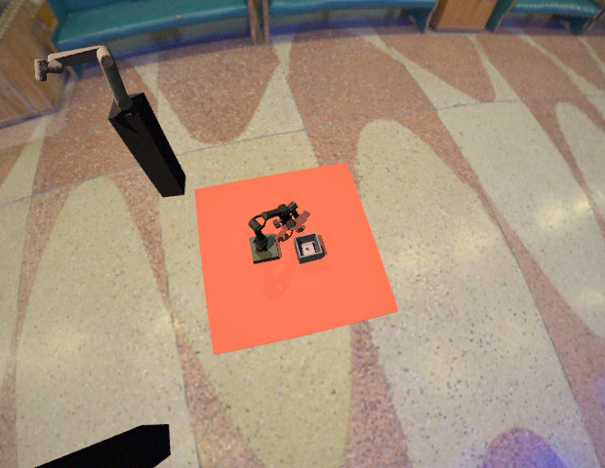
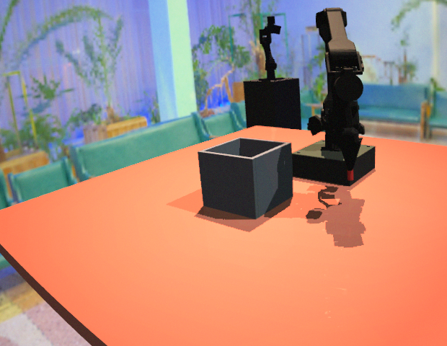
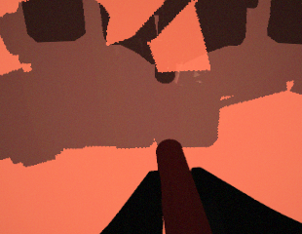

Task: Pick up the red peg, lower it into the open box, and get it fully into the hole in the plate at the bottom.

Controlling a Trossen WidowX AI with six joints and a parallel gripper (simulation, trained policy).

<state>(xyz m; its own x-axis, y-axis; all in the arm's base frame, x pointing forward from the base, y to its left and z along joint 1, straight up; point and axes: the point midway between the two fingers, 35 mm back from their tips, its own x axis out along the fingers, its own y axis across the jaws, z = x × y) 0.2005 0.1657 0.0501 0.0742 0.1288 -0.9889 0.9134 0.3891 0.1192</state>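
Right now the pale plate is 130 mm ahead of my gripper tip, 210 mm to the right of it and 40 mm below it. Also, from my gripper tip: red peg (20 mm above).
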